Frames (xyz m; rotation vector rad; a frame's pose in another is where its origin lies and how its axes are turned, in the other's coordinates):
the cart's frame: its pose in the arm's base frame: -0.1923 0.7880 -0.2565 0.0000 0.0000 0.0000
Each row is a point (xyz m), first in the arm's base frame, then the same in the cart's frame.
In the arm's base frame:
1: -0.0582 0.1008 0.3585
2: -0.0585 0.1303 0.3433
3: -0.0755 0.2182 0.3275
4: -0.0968 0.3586 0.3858
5: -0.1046 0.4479 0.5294
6: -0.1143 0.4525 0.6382
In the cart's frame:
1: 0.1341 -0.6872 0.6150
2: 0.1338 -0.6577 0.5998
3: 0.1168 -0.5698 0.5840
4: 0.0955 -0.4294 0.6423
5: 0.0877 -0.3401 0.7859
6: 0.0780 -0.3355 0.8947

